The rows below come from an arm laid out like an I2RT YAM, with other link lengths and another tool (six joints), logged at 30 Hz.
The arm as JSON. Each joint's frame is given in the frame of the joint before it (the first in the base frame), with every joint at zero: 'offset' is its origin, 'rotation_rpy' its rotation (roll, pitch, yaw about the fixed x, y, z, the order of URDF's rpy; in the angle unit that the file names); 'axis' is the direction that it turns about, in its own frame. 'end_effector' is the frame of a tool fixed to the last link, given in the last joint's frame.
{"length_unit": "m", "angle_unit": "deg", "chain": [
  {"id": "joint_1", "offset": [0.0, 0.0, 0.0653], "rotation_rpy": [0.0, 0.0, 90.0], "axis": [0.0, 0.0, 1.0]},
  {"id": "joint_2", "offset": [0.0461, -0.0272, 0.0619], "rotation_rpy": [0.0, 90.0, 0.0], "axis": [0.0, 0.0, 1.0]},
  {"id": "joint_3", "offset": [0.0, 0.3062, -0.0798], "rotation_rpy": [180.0, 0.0, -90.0], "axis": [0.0, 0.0, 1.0]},
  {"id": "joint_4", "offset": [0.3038, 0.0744, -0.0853], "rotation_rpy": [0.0, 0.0, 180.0], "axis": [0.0, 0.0, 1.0]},
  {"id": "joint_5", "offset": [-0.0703, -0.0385, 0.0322], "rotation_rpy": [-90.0, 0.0, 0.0], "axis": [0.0, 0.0, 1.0]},
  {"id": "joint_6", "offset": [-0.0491, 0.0, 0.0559], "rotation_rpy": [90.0, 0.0, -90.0], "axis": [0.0, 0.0, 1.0]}
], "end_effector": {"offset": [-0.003, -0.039, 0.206], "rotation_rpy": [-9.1, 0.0, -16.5]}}
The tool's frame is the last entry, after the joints.
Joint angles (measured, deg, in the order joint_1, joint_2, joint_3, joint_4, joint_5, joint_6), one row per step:
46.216, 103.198, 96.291, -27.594, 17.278, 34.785
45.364, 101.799, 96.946, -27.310, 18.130, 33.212
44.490, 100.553, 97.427, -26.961, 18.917, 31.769
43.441, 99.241, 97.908, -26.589, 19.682, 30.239
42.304, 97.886, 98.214, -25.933, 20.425, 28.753
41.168, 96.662, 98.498, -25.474, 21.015, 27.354
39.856, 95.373, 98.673, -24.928, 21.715, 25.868
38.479, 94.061, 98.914, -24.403, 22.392, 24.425
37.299, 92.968, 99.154, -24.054, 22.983, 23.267
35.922, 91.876, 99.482, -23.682, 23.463, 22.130
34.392, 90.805, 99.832, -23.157, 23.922, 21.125
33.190, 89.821, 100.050, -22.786, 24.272, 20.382
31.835, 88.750, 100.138, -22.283, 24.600, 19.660
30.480, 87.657, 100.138, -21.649, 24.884, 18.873
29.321, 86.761, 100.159, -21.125, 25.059, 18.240
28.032, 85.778, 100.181, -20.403, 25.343, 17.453
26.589, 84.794, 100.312, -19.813, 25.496, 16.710
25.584, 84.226, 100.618, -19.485, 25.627, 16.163
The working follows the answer.
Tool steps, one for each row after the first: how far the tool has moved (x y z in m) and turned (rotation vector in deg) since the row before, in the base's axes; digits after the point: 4 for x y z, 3 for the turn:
0.0060, -0.0119, 0.0246, 0.133, -2.530, -0.740
0.0055, -0.0123, 0.0214, 0.025, -2.260, -0.840
0.0056, -0.0145, 0.0221, -0.024, -2.329, -1.018
0.0054, -0.0157, 0.0221, 0.071, -2.400, -1.172
0.0044, -0.0155, 0.0192, -0.091, -2.054, -1.127
0.0045, -0.0182, 0.0192, -0.222, -2.121, -1.425
0.0037, -0.0192, 0.0198, -0.185, -2.132, -1.540
0.0023, -0.0169, 0.0163, -0.190, -1.713, -1.397
0.0023, -0.0185, 0.0171, -0.113, -1.758, -1.531
0.0023, -0.0201, 0.0177, 0.064, -1.841, -1.733
0.0002, -0.0164, 0.0144, 0.091, -1.467, -1.386
-0.0002, -0.0181, 0.0145, 0.134, -1.531, -1.542
-0.0010, -0.0178, 0.0143, 0.078, -1.586, -1.510
-0.0013, -0.0149, 0.0118, 0.071, -1.313, -1.248
-0.0021, -0.0168, 0.0137, 0.018, -1.577, -1.486
-0.0027, -0.0178, 0.0139, 0.030, -1.545, -1.535
-0.0021, -0.0123, 0.0102, -0.025, -1.088, -1.104

Tool pose at each row, in the base's axes (x y z in m, rotation vector in deg; rounded; the steps above come from the unrounded poses):
0.5185, 0.4322, 0.3016, -109.904, 77.886, -28.037
0.5245, 0.4203, 0.3263, -108.114, 77.019, -30.547
0.5299, 0.4080, 0.3476, -106.463, 76.400, -32.918
0.5356, 0.3935, 0.3698, -104.689, 75.887, -35.445
0.5410, 0.3778, 0.3918, -102.686, 75.459, -38.006
0.5454, 0.3622, 0.4110, -101.001, 75.173, -40.353
0.5499, 0.3441, 0.4302, -99.191, 75.085, -42.993
0.5536, 0.3248, 0.4500, -97.251, 75.074, -45.649
0.5559, 0.3080, 0.4662, -95.614, 75.184, -47.885
0.5582, 0.2894, 0.4833, -93.792, 75.381, -50.152
0.5605, 0.2693, 0.5010, -91.647, 75.721, -52.435
0.5607, 0.2529, 0.5154, -89.883, 75.986, -54.205
0.5605, 0.2348, 0.5299, -87.942, 76.338, -56.061
0.5595, 0.2170, 0.5442, -86.002, 76.583, -57.956
0.5582, 0.2021, 0.5561, -84.376, 76.768, -59.502
0.5562, 0.1853, 0.5697, -82.462, 76.936, -61.386
0.5535, 0.1675, 0.5836, -80.515, 77.151, -63.252
0.5514, 0.1552, 0.5938, -79.153, 77.290, -64.607

